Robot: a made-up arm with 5 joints. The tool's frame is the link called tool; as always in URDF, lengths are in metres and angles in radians. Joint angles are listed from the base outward.
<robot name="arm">
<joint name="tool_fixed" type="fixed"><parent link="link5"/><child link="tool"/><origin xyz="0 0 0" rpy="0 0 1.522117"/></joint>
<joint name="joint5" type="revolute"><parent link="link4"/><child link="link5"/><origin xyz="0 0.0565 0.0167" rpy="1.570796 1.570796 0"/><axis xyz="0 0 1"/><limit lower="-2.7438" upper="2.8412"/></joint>
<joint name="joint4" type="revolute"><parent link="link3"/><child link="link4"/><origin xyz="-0.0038 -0.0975 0" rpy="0 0 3.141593"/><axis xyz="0 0 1"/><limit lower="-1.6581" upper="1.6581"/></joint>
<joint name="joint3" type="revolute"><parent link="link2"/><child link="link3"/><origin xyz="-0.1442 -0.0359 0" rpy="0 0 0"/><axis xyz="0 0 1"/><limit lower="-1.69" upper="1.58"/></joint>
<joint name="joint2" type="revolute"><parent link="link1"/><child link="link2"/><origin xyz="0.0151 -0.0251 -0.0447" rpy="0 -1.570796 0"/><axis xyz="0 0 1"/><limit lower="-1.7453" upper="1.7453"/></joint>
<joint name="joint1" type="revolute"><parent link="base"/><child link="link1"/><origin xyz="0.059 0 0.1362" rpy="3.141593 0 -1.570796"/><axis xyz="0 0 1"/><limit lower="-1.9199" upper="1.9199"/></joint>
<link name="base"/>
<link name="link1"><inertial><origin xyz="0.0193 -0.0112 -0.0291"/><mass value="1.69"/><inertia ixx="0.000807" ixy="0" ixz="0" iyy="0.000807" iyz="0" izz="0.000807"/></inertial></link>
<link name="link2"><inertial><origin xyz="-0.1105 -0.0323 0.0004"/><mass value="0.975"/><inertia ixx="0.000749" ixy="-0.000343" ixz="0" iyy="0.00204" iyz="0" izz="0.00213"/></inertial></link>
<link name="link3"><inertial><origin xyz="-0.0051 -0.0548 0.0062"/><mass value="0.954"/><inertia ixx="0.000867" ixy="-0.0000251" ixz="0" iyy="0.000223" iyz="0" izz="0.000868"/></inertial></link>
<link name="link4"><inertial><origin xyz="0.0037 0.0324 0.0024"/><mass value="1.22"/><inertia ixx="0.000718" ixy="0" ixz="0" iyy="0.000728" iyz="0.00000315" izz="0.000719"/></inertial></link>
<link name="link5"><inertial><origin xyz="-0.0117 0.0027 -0.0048"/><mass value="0.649"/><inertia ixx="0.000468" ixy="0" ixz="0" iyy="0.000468" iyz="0" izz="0.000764"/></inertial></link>
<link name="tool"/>
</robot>
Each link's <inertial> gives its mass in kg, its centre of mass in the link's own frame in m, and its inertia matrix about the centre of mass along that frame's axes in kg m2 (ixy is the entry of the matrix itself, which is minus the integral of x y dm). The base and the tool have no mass. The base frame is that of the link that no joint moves.
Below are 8 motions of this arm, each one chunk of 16 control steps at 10 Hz.
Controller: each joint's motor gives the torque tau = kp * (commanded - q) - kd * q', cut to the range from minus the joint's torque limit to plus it. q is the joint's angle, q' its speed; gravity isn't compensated. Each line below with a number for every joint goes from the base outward.
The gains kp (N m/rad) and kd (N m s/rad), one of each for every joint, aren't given. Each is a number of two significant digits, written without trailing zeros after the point. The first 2 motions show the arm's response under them.
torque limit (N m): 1.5 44 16 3.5 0.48
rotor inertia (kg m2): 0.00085 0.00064 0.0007 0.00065 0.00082
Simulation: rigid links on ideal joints. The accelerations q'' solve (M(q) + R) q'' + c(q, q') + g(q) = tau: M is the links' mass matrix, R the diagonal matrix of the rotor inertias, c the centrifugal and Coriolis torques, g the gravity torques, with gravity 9.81 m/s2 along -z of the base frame. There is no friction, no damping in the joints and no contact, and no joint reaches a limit. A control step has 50 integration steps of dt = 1/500 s. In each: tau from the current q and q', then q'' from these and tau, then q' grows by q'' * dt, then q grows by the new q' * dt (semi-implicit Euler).
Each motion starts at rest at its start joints. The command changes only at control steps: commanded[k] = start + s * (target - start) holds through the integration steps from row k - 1 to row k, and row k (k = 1, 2, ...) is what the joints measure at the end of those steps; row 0 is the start. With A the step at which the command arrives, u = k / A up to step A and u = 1 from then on. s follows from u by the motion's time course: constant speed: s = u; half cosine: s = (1 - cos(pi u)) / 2; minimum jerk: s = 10 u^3 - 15 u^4 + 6 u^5; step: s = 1 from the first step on.
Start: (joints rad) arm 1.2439 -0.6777 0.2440 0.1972 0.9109
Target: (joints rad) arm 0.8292 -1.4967 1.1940 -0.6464 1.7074
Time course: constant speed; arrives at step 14
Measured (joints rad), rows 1 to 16:
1: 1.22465 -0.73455 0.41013 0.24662 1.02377
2: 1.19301 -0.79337 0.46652 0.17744 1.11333
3: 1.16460 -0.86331 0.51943 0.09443 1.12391
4: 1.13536 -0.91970 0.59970 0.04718 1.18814
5: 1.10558 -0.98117 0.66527 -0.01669 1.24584
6: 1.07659 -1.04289 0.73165 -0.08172 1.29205
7: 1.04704 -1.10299 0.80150 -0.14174 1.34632
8: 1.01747 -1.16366 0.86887 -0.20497 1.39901
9: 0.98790 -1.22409 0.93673 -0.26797 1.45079
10: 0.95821 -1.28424 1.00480 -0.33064 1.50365
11: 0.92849 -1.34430 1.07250 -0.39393 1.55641
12: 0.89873 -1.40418 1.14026 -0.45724 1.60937
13: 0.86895 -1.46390 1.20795 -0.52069 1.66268
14: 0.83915 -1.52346 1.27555 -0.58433 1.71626
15: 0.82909 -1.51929 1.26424 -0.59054 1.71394
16: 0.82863 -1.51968 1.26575 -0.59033 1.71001
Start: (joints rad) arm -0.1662 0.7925 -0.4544 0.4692 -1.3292
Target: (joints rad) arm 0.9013 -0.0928 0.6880 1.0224 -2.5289
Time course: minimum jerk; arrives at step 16
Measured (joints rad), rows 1 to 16:
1: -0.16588 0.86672 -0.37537 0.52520 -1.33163
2: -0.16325 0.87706 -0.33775 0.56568 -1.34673
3: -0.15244 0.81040 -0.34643 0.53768 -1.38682
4: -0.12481 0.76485 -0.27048 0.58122 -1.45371
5: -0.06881 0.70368 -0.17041 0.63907 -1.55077
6: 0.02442 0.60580 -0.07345 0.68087 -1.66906
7: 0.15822 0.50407 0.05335 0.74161 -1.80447
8: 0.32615 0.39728 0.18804 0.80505 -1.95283
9: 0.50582 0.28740 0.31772 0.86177 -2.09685
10: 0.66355 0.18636 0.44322 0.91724 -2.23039
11: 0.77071 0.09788 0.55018 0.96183 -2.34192
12: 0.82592 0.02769 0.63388 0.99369 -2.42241
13: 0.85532 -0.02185 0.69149 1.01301 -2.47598
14: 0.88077 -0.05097 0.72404 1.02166 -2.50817
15: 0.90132 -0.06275 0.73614 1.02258 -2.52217
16: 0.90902 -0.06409 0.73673 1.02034 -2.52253
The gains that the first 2 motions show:
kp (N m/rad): 6.4 98 38 9.5 0.92
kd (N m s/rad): 0.49 2.7 0.77 0.26 0.037
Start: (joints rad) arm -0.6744 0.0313 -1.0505 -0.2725 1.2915
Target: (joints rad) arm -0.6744 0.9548 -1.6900 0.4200 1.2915
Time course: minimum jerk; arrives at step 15
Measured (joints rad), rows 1 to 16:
1: -0.67181 0.05981 -1.01626 -0.24831 1.29347
2: -0.67324 0.09628 -1.00310 -0.20483 1.31743
3: -0.67541 0.12418 -1.03953 -0.19043 1.31173
4: -0.67450 0.17884 -1.08602 -0.15452 1.30005
5: -0.67267 0.27282 -1.12822 -0.07671 1.30734
6: -0.67236 0.38609 -1.18348 0.01627 1.31831
7: -0.67327 0.50335 -1.25669 0.10645 1.32111
8: -0.67447 0.62301 -1.33416 0.19704 1.32183
9: -0.67556 0.74058 -1.40628 0.28737 1.32546
10: -0.67643 0.84461 -1.47250 0.36662 1.32906
11: -0.67693 0.92667 -1.53045 0.42734 1.33011
12: -0.67695 0.98481 -1.57437 0.46954 1.33011
13: -0.67654 1.01944 -1.60189 0.49443 1.33043
14: -0.67582 1.03298 -1.61558 0.50347 1.33039
15: -0.67498 1.03321 -1.62040 0.50245 1.32944
16: -0.67415 1.03181 -1.62194 0.50068 1.32829

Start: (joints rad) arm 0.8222 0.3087 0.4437 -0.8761 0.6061
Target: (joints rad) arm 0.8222 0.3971 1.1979 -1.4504 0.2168
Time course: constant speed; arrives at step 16
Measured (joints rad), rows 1 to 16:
1: 0.82269 0.37736 0.57070 -0.80816 0.63027
2: 0.82202 0.38405 0.61246 -0.83633 0.68620
3: 0.82209 0.37224 0.63605 -0.91280 0.58686
4: 0.82204 0.38607 0.69538 -0.92589 0.57843
5: 0.82204 0.38915 0.73613 -0.96590 0.57026
6: 0.82220 0.39252 0.77968 -1.00508 0.53200
7: 0.82229 0.39811 0.82565 -1.03831 0.51293
8: 0.82232 0.40222 0.86933 -1.07557 0.48948
9: 0.82231 0.40676 0.91386 -1.11156 0.46402
10: 0.82227 0.41127 0.95818 -1.14759 0.44068
11: 0.82223 0.41570 1.00240 -1.18386 0.41636
12: 0.82222 0.42015 1.04664 -1.22001 0.39212
13: 0.82224 0.42458 1.09082 -1.25623 0.36791
14: 0.82226 0.42900 1.13498 -1.29246 0.34357
15: 0.82227 0.43342 1.17911 -1.32871 0.31919
16: 0.82228 0.43784 1.22323 -1.36498 0.29475

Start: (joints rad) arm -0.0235 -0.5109 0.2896 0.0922 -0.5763
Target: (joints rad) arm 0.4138 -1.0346 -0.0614 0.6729 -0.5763
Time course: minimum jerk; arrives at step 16
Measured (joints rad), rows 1 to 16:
1: -0.02037 -0.49168 0.38274 0.18663 -0.53092
2: -0.02064 -0.49394 0.37561 0.20118 -0.48078
3: -0.01138 -0.52729 0.33876 0.18783 -0.52051
4: 0.01344 -0.55410 0.32966 0.23228 -0.51970
5: 0.04542 -0.59741 0.29981 0.27692 -0.50642
6: 0.08671 -0.65480 0.25829 0.32555 -0.51417
7: 0.13501 -0.71653 0.21757 0.38979 -0.51563
8: 0.18533 -0.78240 0.17231 0.45694 -0.51403
9: 0.23571 -0.84864 0.12600 0.52298 -0.51600
10: 0.28321 -0.90979 0.08362 0.58616 -0.51702
11: 0.32539 -0.96262 0.04680 0.64147 -0.51722
12: 0.36042 -1.00446 0.01757 0.68572 -0.51789
13: 0.38671 -1.03351 -0.00250 0.71758 -0.51839
14: 0.40358 -1.04989 -0.01355 0.73683 -0.51865
15: 0.41175 -1.05579 -0.01720 0.74525 -0.51880
16: 0.41383 -1.05571 -0.01670 0.74713 -0.51860

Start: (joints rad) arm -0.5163 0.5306 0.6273 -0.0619 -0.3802
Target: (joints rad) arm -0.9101 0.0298 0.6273 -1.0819 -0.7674
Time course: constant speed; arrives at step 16
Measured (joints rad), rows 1 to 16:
1: -0.52241 0.55458 0.67014 -0.07382 -0.38242
2: -0.54105 0.51692 0.66043 -0.14289 -0.38118
3: -0.57012 0.48146 0.65786 -0.21228 -0.43066
4: -0.60335 0.45393 0.66885 -0.25939 -0.43661
5: -0.63591 0.42075 0.66719 -0.32395 -0.45508
6: -0.66443 0.38914 0.67077 -0.38298 -0.48074
7: -0.68855 0.35780 0.67378 -0.44213 -0.49980
8: -0.71020 0.32564 0.67551 -0.50376 -0.52309
9: -0.73162 0.29378 0.67791 -0.56485 -0.54664
10: -0.75441 0.26176 0.67984 -0.62687 -0.56977
11: -0.77904 0.22957 0.68154 -0.68971 -0.59381
12: -0.80489 0.19733 0.68313 -0.75311 -0.61818
13: -0.83100 0.16496 0.68446 -0.81734 -0.64312
14: -0.85659 0.13247 0.68559 -0.88234 -0.66879
15: -0.88141 0.09986 0.68650 -0.94813 -0.69508
16: -0.90569 0.06714 0.68717 -1.01473 -0.72193

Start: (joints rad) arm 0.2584 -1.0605 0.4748 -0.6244 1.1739
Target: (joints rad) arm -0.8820 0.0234 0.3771 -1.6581 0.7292
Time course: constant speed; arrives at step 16
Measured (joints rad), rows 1 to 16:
1: 0.20803 -1.00245 0.53450 -0.64959 1.15783
2: 0.13340 -0.92138 0.53601 -0.69597 1.15193
3: 0.06296 -0.85745 0.52044 -0.77742 1.10956
4: -0.00724 -0.78506 0.51869 -0.83900 1.07978
5: -0.07806 -0.71185 0.51627 -0.89867 1.06051
6: -0.14865 -0.64146 0.50976 -0.96514 1.03165
7: -0.21909 -0.57001 0.50477 -1.02931 1.00333
8: -0.28949 -0.49819 0.49980 -1.09266 0.97775
9: -0.35995 -0.42687 0.49396 -1.15717 0.95060
10: -0.43048 -0.35547 0.48805 -1.22154 0.92315
11: -0.50107 -0.28405 0.48194 -1.28581 0.89619
12: -0.57176 -0.21278 0.47550 -1.35034 0.86897
13: -0.64255 -0.14158 0.46882 -1.41496 0.84162
14: -0.71346 -0.07048 0.46189 -1.47967 0.81429
15: -0.78449 0.00049 0.45471 -1.54452 0.78687
16: -0.85565 0.07133 0.44729 -1.60949 0.75937

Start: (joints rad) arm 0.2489 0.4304 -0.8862 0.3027 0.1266
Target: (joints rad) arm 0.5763 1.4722 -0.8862 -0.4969 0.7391
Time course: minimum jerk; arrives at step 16
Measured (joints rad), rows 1 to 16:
1: 0.25038 0.49117 -0.81236 0.37147 0.17088
2: 0.25155 0.54423 -0.77226 0.40939 0.26530
3: 0.25396 0.55074 -0.80898 0.34427 0.24813
4: 0.26234 0.60011 -0.81567 0.28730 0.23816
5: 0.27807 0.70179 -0.79119 0.24971 0.31090
6: 0.30112 0.81087 -0.78376 0.18225 0.38691
7: 0.33207 0.92131 -0.79028 0.08797 0.44032
8: 0.37061 1.04464 -0.78958 -0.00356 0.50631
9: 0.41548 1.17050 -0.78651 -0.09011 0.58521
10: 0.46461 1.28284 -0.79040 -0.17792 0.65282
11: 0.51440 1.37787 -0.79707 -0.25839 0.70624
12: 0.55995 1.45460 -0.80191 -0.32194 0.75164
13: 0.59598 1.50864 -0.80671 -0.36837 0.78516
14: 0.61824 1.53879 -0.81231 -0.39896 0.80293
15: 0.62509 1.54987 -0.81677 -0.41409 0.80848
16: 0.61822 1.55018 -0.81930 -0.41847 0.80743

